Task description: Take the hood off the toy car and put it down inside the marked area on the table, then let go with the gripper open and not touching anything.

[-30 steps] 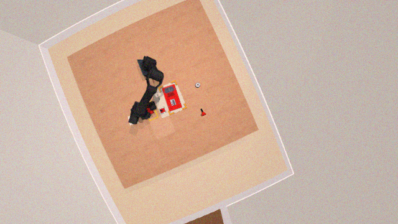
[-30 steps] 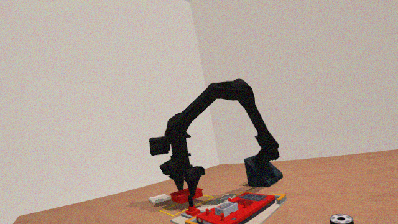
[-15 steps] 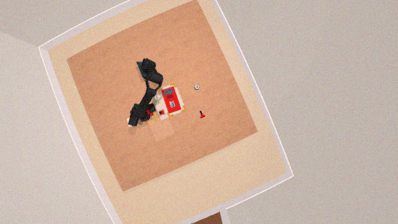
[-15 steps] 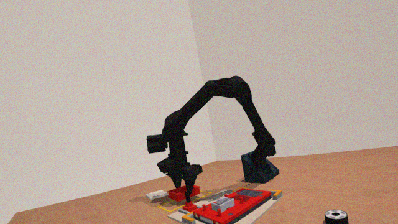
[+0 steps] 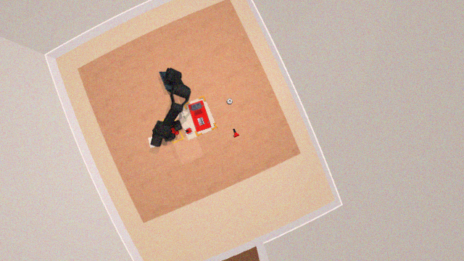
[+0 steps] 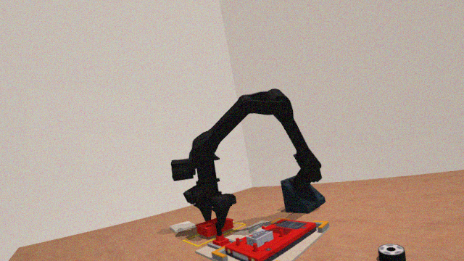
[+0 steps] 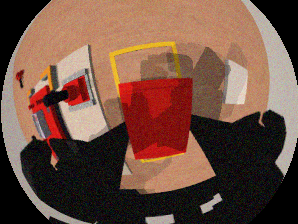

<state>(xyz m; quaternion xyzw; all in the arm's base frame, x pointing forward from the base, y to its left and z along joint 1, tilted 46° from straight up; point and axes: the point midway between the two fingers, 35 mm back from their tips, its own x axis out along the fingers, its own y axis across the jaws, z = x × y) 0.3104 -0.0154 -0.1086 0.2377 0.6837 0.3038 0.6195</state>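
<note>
The hood lies right at my gripper tip. The rest, counted from my gripper tip: wheel: 450 mm to the left, 80 mm behind, 10 mm below; then pale flat piece: 160 mm to the right, 50 mm ahead, 10 mm below.
</note>
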